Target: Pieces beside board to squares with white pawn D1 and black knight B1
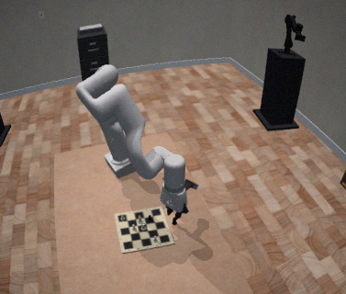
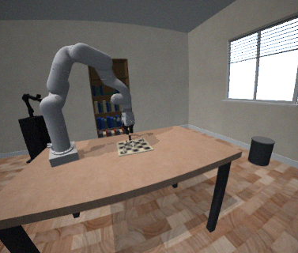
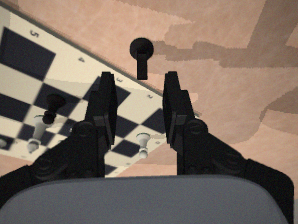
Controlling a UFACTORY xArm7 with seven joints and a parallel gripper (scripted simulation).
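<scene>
Right now the black knight is 6 cm below my hand. The rest, counted from my hand: chessboard: 1 cm ahead, 14 cm to the right, 7 cm below.
</scene>
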